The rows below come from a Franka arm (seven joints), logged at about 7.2 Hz.
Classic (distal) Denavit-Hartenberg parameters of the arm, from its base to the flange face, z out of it. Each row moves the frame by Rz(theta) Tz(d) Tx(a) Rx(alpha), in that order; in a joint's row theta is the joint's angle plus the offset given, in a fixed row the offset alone. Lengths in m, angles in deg.
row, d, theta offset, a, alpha
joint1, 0.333, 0, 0, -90
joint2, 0, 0, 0, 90
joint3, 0.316, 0, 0.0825, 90
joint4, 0, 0, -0.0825, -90
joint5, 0.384, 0, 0, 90
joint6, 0, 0, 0.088, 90
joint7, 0.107, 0, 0, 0
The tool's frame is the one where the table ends.
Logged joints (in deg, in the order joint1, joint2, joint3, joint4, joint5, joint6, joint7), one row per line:
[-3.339 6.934 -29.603 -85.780 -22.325 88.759 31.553]
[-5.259 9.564 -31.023 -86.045 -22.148 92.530 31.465]
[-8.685 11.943 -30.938 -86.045 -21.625 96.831 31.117]
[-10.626 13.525 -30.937 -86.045 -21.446 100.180 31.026]
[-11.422 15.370 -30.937 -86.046 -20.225 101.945 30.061]
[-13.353 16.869 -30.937 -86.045 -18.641 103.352 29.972]
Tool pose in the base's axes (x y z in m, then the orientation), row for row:
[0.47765 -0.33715 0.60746 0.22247 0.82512 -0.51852 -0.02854]
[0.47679 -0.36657 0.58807 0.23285 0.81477 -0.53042 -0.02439]
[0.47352 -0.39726 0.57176 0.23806 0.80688 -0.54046 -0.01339]
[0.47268 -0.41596 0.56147 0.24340 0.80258 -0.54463 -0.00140]
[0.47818 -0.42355 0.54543 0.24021 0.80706 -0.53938 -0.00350]
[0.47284 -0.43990 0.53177 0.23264 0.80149 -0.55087 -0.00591]
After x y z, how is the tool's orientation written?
As a quaternion, w x y z.
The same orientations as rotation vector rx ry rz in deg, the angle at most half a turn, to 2 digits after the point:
[130.58 -82.06 -4.52]
[128.24 -83.49 -3.84]
[126.65 -84.84 -2.10]
[125.63 -85.25 -0.22]
[126.54 -84.57 -0.55]
[126.17 -86.71 -0.93]

